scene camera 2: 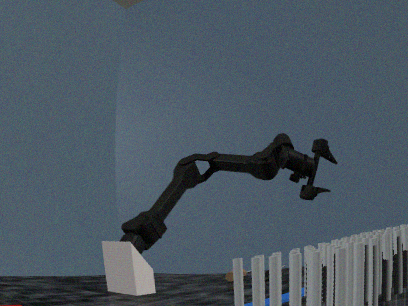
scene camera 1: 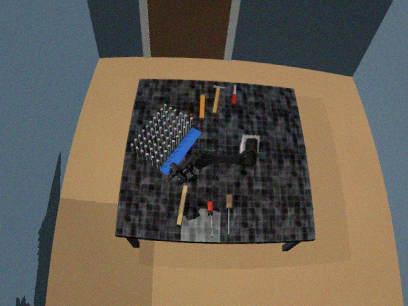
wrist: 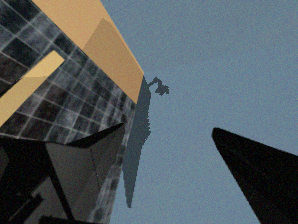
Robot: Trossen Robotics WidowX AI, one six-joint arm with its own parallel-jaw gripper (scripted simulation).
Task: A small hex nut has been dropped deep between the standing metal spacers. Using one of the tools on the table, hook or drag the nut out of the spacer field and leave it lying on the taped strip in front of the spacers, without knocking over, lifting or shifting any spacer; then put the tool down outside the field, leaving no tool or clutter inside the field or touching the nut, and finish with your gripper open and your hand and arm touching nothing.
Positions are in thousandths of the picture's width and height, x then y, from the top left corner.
Labels:
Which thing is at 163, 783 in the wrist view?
My gripper.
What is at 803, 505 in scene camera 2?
My gripper.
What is my gripper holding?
Nothing.

